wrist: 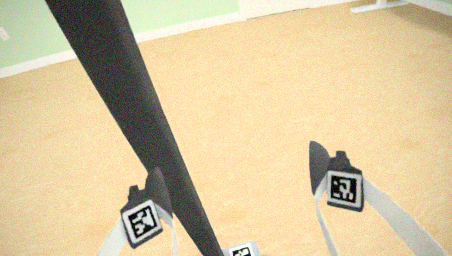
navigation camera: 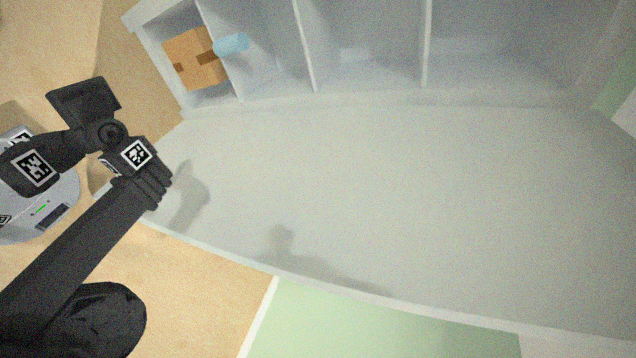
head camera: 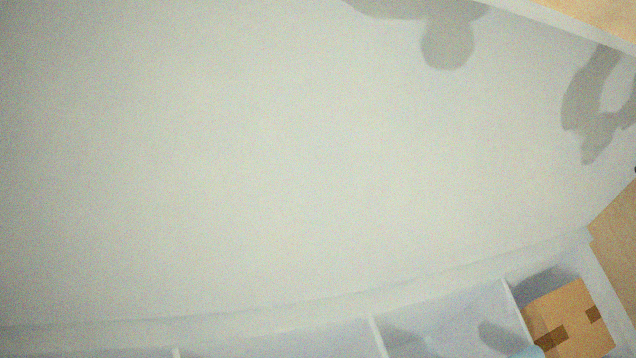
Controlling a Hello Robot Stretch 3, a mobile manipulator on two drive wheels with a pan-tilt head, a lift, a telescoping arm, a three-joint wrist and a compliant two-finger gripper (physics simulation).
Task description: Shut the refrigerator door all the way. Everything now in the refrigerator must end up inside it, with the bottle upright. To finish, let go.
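Frame: origin at the robot's base, x ahead, y left, z up, level; metres.
Seen in the pictures: gripper, between the fingertips: [wrist: 236, 172].
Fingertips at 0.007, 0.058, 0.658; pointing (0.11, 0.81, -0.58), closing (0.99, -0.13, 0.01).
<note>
Pixels of each thing's middle, then the offset from my fingertips to it, as dx, dy, dz. Level surfaces: height alone.
- brown box, middle of its body: [head camera: 537, 348] [navigation camera: 214, 51] -0.046, -1.080, -0.396
- light blue bottle, middle of its body: [navigation camera: 230, 45] -0.024, -0.864, -0.075
- wood floor, height of its surface: dz -0.657
The refrigerator [navigation camera: 426, 40] stands open in the navigation view. Its door [head camera: 300, 150] [navigation camera: 400, 200] is swung out and shows as a broad pale panel in the head and navigation views. A brown box [head camera: 575, 317] [navigation camera: 192, 62] sits in the lowest compartment. The light blue bottle [head camera: 527, 352] [navigation camera: 231, 45] stands upright on the shelf above it. My gripper [wrist: 236, 172] is open and empty in the wrist view, with floor behind its fingers. In the navigation view its wrist is over the door's edge at the left, and the fingers are not visible.
My dark arm [navigation camera: 75, 245] [wrist: 125, 85] crosses the navigation and wrist views. My base [navigation camera: 55, 210] is at the left. A green wall [navigation camera: 380, 320] [wrist: 190, 15] with white skirting borders the wood floor [navigation camera: 195, 295] [wrist: 250, 110]. Shadows fall on the door.
</note>
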